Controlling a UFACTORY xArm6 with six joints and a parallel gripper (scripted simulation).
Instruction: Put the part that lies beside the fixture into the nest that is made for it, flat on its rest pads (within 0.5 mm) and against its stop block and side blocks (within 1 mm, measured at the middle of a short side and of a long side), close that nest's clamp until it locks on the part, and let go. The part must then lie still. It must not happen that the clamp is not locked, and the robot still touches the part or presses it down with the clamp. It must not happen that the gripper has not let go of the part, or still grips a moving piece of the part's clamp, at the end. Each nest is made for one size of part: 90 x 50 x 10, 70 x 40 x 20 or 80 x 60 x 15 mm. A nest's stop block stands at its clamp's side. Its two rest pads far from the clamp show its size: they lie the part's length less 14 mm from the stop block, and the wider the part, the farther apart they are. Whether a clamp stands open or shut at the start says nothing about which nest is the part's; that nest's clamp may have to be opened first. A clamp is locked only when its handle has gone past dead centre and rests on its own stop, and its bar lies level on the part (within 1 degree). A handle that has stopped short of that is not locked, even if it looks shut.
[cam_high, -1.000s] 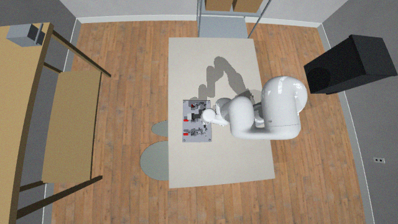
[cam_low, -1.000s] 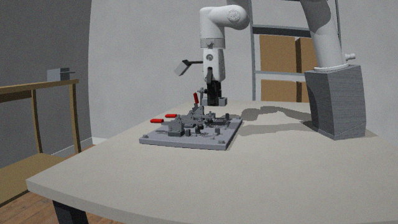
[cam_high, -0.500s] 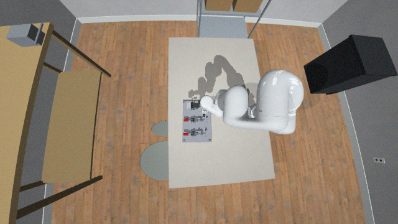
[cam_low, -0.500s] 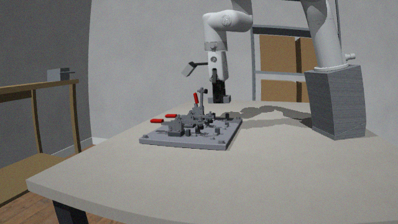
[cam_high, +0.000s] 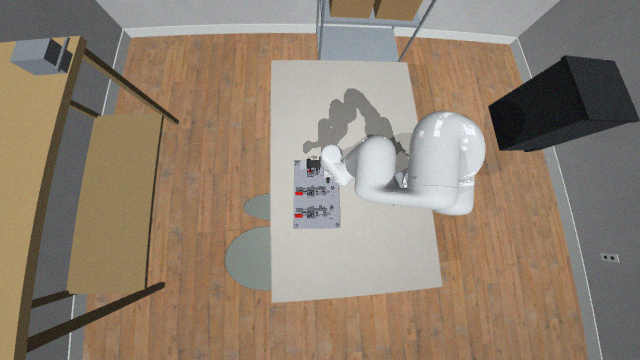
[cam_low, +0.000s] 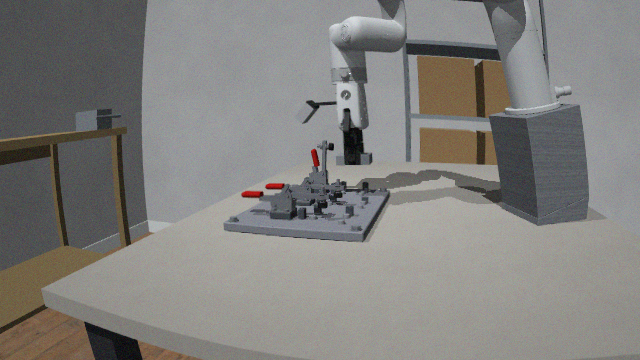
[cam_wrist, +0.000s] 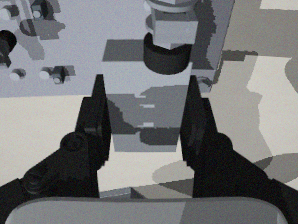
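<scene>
Now: hand 10 mm above the grey block part. The rest, counted from my hand: grey fixture plate: 50 mm ahead, 100 mm to the left, 100 mm below.
</scene>
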